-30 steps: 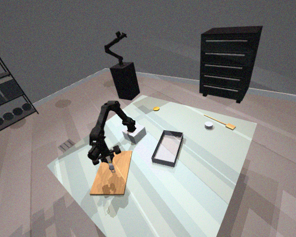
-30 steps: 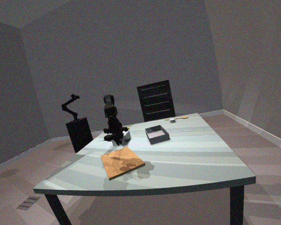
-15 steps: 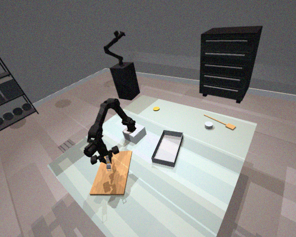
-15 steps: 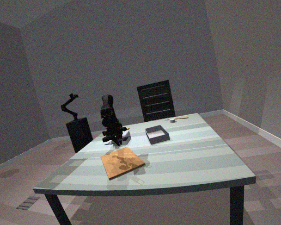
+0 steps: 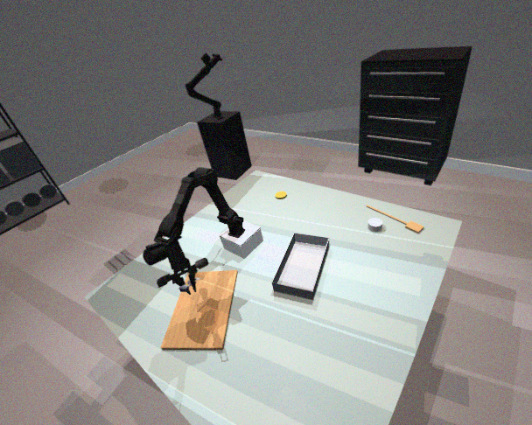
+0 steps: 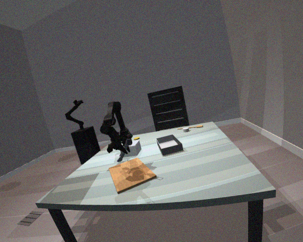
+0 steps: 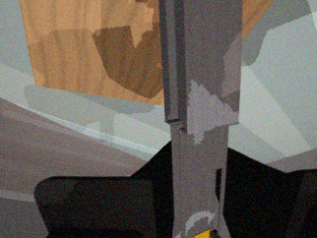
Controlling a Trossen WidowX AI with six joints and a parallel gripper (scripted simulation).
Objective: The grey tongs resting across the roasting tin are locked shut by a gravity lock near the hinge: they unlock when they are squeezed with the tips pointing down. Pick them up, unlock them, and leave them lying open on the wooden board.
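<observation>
Now: gripper tip 15 cm above the wooden board, 4 cm past it and 3 cm to the right of it. The rest, counted from my gripper tip: small white cylinder: 74 cm to the left, 48 cm ahead, 14 cm below; roasting tin: 38 cm to the left, 26 cm ahead, 13 cm below; yellow disc: 85 cm to the left, 15 cm below, 10 cm behind.
</observation>
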